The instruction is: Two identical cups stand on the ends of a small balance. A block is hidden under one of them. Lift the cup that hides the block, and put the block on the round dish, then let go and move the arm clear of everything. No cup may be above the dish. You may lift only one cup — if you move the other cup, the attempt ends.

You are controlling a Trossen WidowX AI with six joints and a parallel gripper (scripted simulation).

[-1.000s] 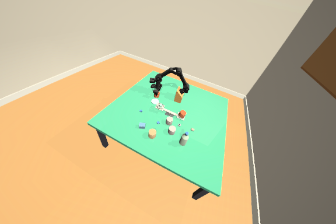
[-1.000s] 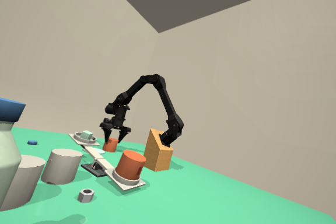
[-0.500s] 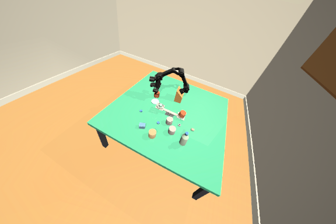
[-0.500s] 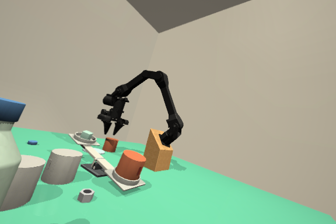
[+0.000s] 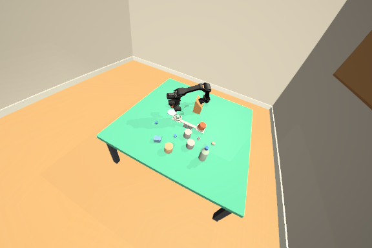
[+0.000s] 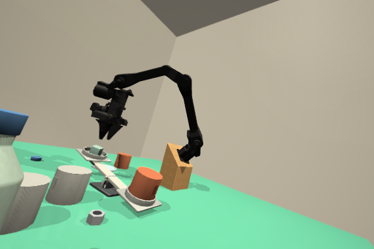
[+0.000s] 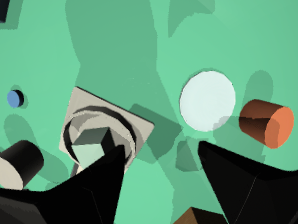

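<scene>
The pale green block is 60 mm to the left of my gripper tip, 40 mm below it and 30 mm ahead of it. Round my gripper tip: balance: 180 mm to the left, 90 mm below, 10 mm ahead; then blue block: 320 mm ahead, 110 mm below, 30 mm to the left; then pale round dish: 120 mm below, 70 mm to the right, 70 mm behind.
</scene>
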